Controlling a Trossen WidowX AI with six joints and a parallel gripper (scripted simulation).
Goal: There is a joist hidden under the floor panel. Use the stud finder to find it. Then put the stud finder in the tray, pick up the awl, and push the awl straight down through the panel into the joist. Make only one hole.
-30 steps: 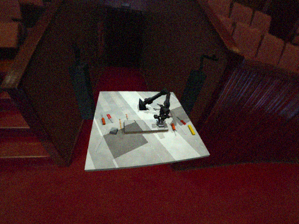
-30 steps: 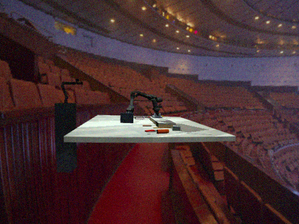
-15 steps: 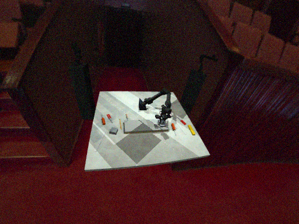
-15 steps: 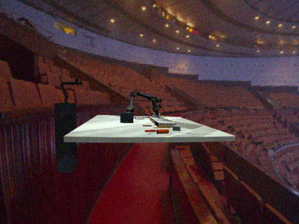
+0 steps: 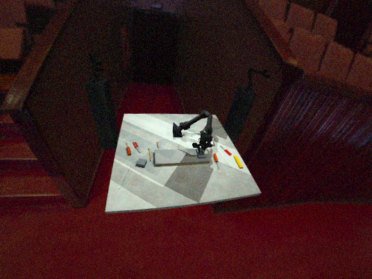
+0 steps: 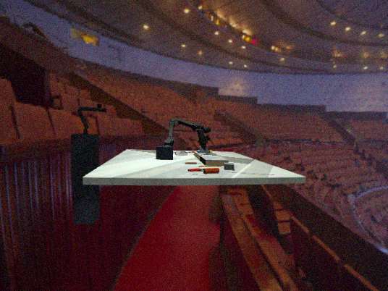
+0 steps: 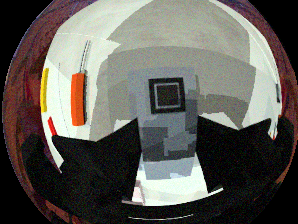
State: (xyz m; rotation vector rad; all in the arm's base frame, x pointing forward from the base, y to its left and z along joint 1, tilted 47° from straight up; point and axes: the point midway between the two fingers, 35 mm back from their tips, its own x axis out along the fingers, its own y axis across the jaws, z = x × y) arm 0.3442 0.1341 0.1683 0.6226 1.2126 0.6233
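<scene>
My gripper tip is now 20 mm past the thin orange tool, 500 mm to the left of it and 60 mm above it. Round my gripper tip: tray 230 mm behind, 110 mm to the left, 50 mm below; stud finder 10 mm ahead, 20 mm above; yellow tool 60 mm ahead, 400 mm to the left, 60 mm below.
</scene>
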